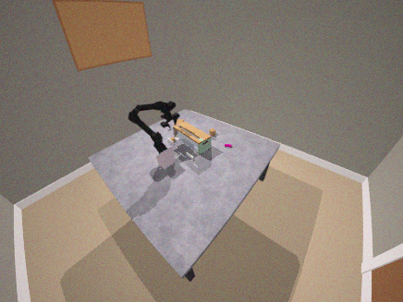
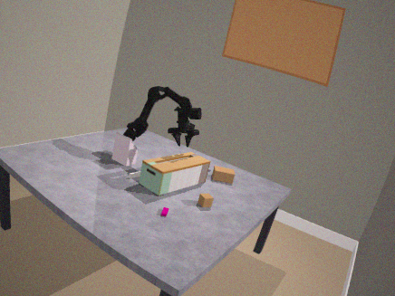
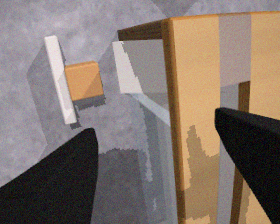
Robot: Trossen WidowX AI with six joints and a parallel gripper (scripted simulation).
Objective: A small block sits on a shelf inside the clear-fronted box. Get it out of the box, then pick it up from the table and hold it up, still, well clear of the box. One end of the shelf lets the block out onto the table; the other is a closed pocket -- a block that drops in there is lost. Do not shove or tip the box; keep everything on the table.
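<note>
Now: the tan block 14 cm below my gripper tip, 2 cm behind it and 1 cm to the left of it. The rest, counted from my gripper tip: magenta piece: 47 cm to the right, 21 cm ahead, 15 cm below; then box: 15 cm to the right, 9 cm below, 3 cm ahead.
</note>
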